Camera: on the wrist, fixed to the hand. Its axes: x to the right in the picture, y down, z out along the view.
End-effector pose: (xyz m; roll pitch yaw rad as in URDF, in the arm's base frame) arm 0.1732 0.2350 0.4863 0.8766 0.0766 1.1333
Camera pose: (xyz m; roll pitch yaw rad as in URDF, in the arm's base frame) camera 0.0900 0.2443 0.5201 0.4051 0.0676 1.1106
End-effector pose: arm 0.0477 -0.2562 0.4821 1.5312 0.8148 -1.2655
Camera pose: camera 0.0993 -0.2748 0.5539 1.0362 0.8212 -1.3000
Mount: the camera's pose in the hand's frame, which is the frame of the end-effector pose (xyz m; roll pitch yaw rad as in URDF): -0.0294 0.0751 -0.0407 -0.4698 -0.0232 -0.0076
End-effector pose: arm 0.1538 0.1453 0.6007 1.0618 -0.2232 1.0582
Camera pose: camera 0.0719 0.1469 0.6388 0.5974 -0.2278 1.0336
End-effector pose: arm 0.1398 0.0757 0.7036 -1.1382 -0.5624 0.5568
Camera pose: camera 0.1602 0.0819 0.6158 -1.6196 -0.5789 0.5782
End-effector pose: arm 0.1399 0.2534 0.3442 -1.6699 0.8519 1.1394
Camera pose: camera 0.1531 0.1674 0.3198 -2.1128 0.8463 1.1754
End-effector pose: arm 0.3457 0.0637 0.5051 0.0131 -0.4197 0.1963
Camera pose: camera 0.3205 0.1358 0.4569 -0.4531 -0.4428 0.1876
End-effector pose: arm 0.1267 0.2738 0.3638 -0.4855 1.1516 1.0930
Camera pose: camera 0.0492 0.2274 0.3617 -0.9467 1.1275 1.1026
